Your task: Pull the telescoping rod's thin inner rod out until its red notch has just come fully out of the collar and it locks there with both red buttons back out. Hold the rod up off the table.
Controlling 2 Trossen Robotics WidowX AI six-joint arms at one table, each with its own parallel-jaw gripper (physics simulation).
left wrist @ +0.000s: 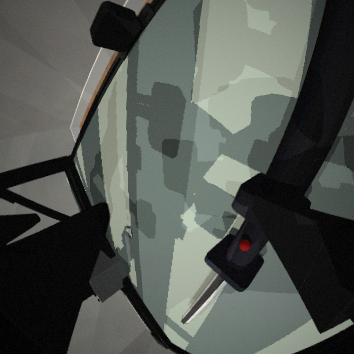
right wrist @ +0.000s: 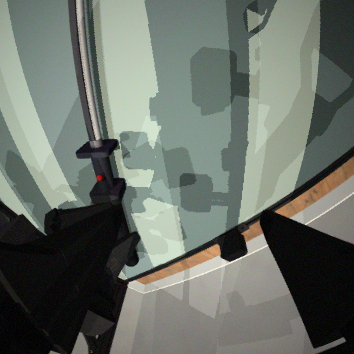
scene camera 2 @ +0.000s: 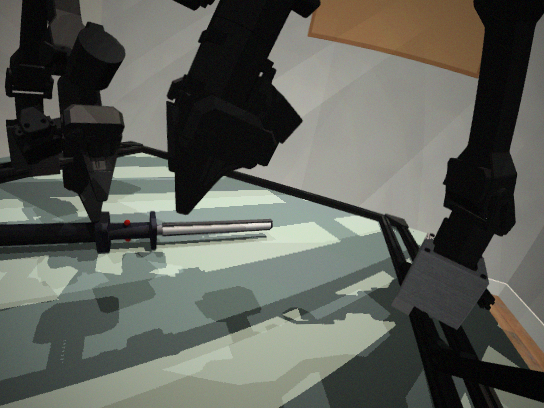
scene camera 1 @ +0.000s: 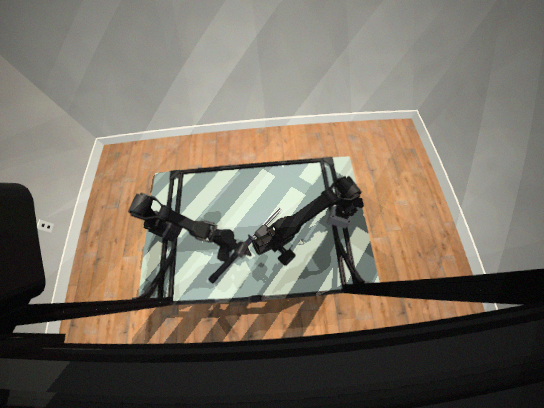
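Observation:
The telescoping rod (scene camera 1: pixel 223 267) lies flat on the striped table top (scene camera 1: pixel 238 186). Its dark outer tube (scene camera 2: pixel 82 233) ends in a collar with a red button (scene camera 2: pixel 127 222) (left wrist: pixel 244 244) (right wrist: pixel 100 178). The silver inner rod (scene camera 1: pixel 273 215) (scene camera 2: pixel 215 227) (left wrist: pixel 204 298) (right wrist: pixel 88 88) sticks out of the collar. My left gripper (scene camera 1: pixel 240 249) (left wrist: pixel 182 205) is open, low over the dark tube just behind the collar. My right gripper (scene camera 1: pixel 257 240) (right wrist: pixel 193 215) is open, above the collar end; the rod passes by its left finger in the right wrist view.
A black frame bar (scene camera 1: pixel 250 166) (scene camera 2: pixel 311 194) runs round the table top. The wooden floor (scene camera 1: pixel 392 182) surrounds the table. A grey block (scene camera 2: pixel 436 289) sits at the right arm's base.

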